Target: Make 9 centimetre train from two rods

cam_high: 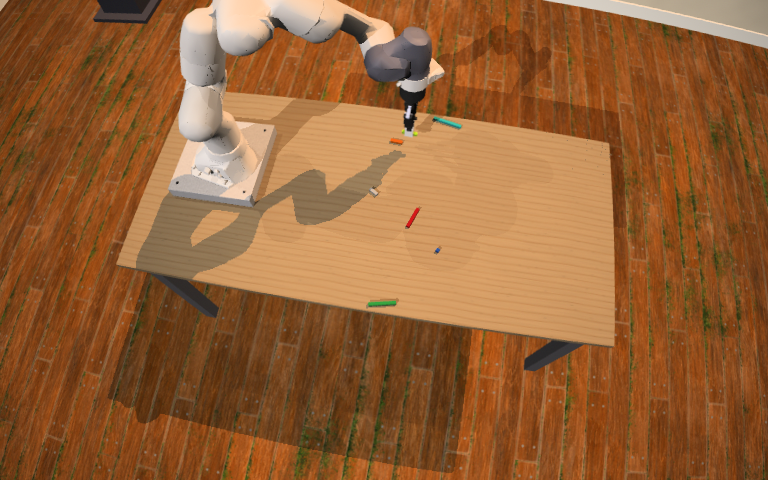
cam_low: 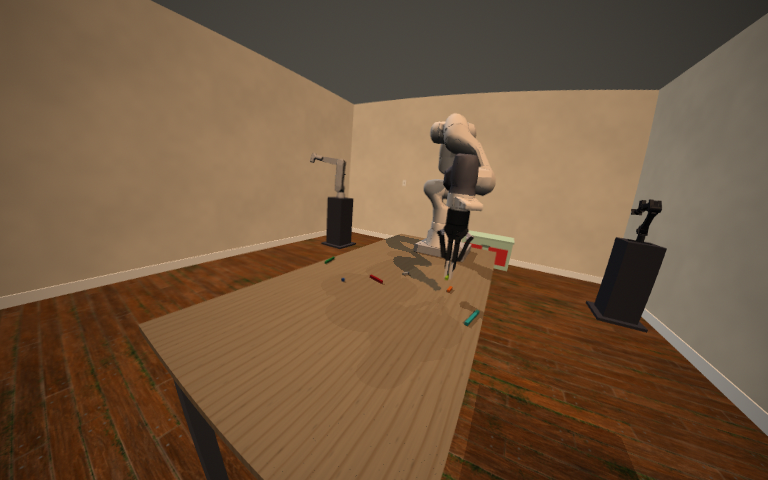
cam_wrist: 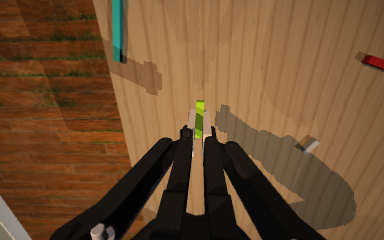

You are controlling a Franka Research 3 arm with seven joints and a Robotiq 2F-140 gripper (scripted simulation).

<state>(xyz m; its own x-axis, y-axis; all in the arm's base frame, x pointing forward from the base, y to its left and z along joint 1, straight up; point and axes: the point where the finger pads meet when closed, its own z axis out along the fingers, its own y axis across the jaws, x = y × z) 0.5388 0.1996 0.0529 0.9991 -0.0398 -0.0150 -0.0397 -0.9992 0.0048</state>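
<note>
Now: the orange rod 40 mm behind my hand and 100 mm below it. Round my hand: grey rod 80 mm behind, 200 mm to the right, 100 mm below; then lime rod 30 mm below; then turquoise rod 120 mm ahead, 120 mm to the left, 100 mm below.
</note>
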